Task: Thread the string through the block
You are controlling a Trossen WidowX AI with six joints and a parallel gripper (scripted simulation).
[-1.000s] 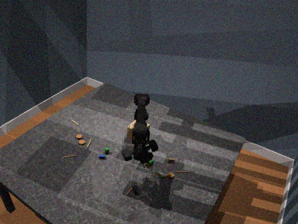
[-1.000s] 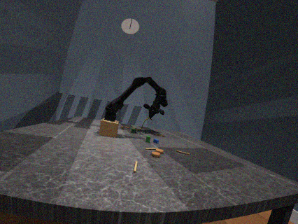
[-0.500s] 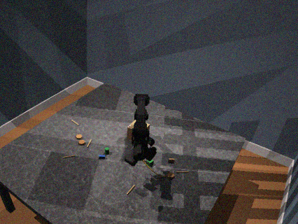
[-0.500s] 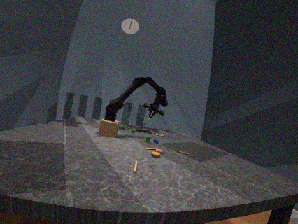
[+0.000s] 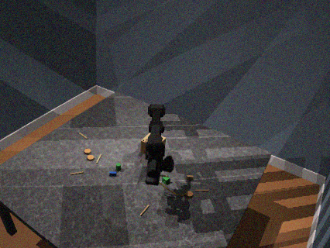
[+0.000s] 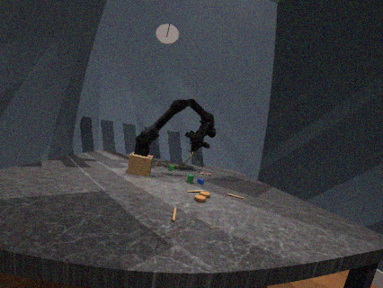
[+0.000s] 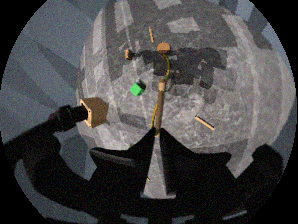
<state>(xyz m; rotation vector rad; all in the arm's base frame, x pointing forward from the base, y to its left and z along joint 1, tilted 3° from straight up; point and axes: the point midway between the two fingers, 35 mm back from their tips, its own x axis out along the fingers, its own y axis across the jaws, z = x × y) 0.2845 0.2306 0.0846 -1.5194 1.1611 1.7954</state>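
My gripper tip is 1 cm past the thin wooden stick and 1 cm to the right of it. Round my gripper tip: round wooden button (12 cm behind, 15 cm to the left, 13 cm below); then green block (12 cm behind, 1 cm to the right, 12 cm below); then small wooden piece (23 cm behind, 8 cm to the left, 13 cm below).
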